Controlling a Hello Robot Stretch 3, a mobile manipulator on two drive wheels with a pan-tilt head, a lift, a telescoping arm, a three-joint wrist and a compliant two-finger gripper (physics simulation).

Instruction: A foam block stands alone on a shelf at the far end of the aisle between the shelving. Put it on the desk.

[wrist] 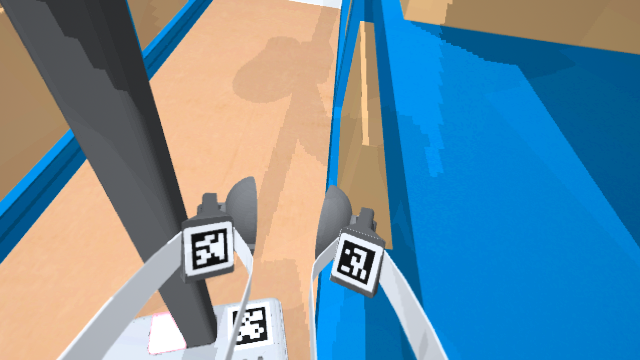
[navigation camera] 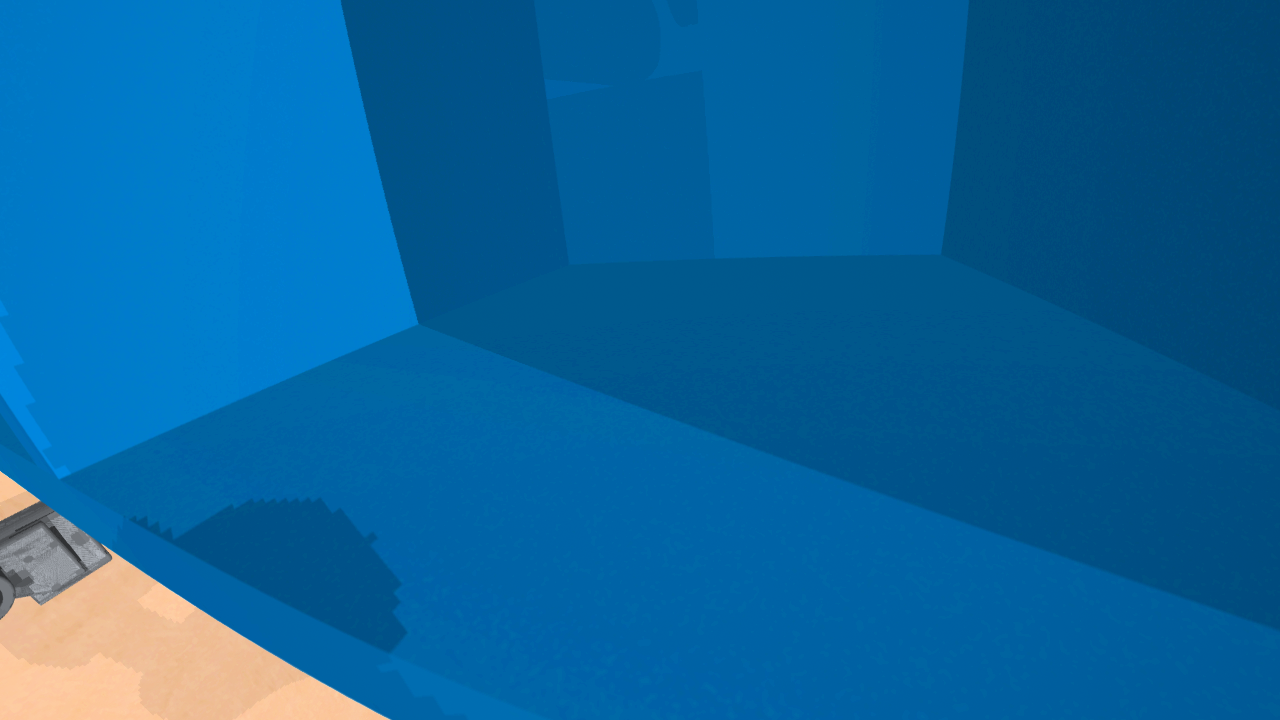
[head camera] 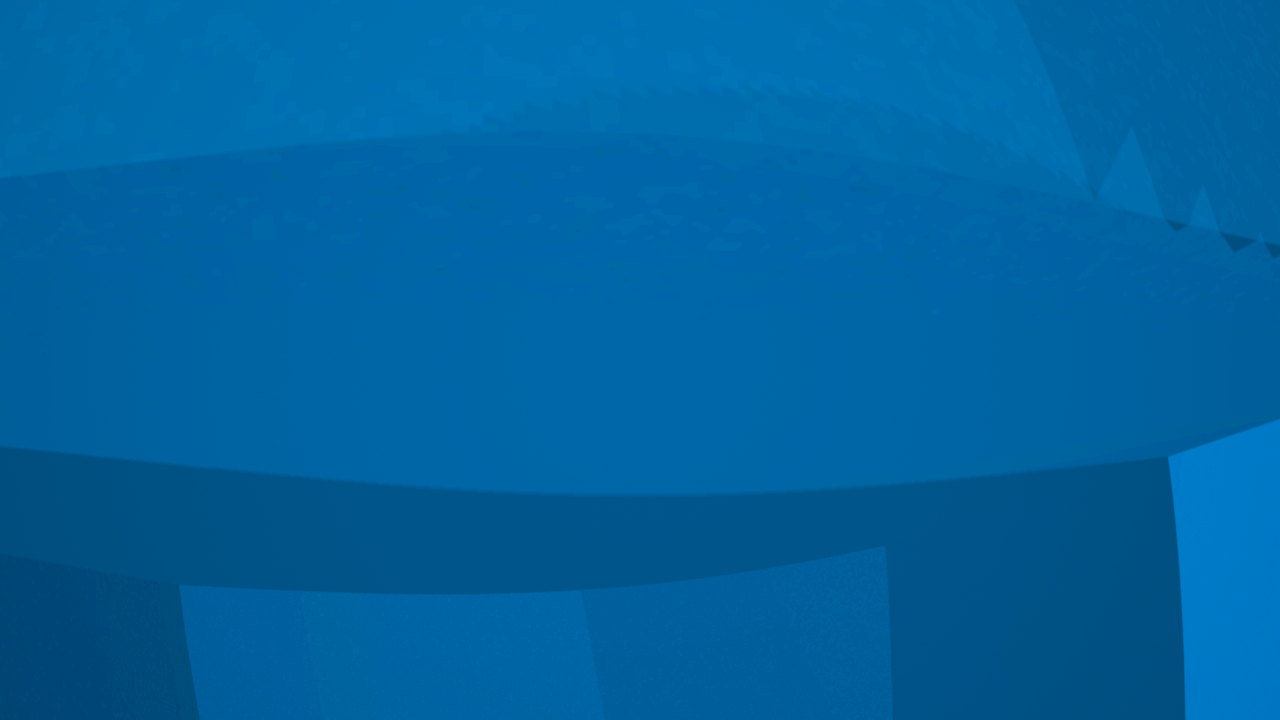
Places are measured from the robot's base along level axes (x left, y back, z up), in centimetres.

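Pixels of known places: gripper, fingertip midpoint: [wrist: 290,207].
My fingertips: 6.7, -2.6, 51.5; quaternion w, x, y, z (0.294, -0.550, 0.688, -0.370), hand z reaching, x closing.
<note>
Behind a point stands the place of what it marks, as x, y, z.
My gripper [wrist: 290,207] {6.7, -2.6, 51.5} is open in the wrist view, its two grey fingertips well apart with floor showing between them. It hangs over the aisle, close beside the blue shelving [head camera: 626,340] {-4.8, -7.6, 128.8} [navigation camera: 179,223] {2.2, -15.7, 99.1} [wrist: 480,200] {4.7, -12.6, 53.3} on the right of that view. In the head camera view, blue shelving fills the picture at very close range. In the navigation camera view, the walls and bottom of blue compartments fill most of the picture. The foam block and the desk do not show in these views.
In the wrist view, a brown box [wrist: 362,185] {29.3, -19.4, 25.8} stands in the right shelving, and another blue shelf edge [wrist: 40,195] {51.4, 41.8, 3.7} runs along the left of the aisle floor [wrist: 215,125] {78.3, 6.8, 0.0}. My dark mast [wrist: 115,135] {11.6, 6.5, 52.9} rises at left from my base. A grey part [navigation camera: 53,559] shows at navigation's lower left.
</note>
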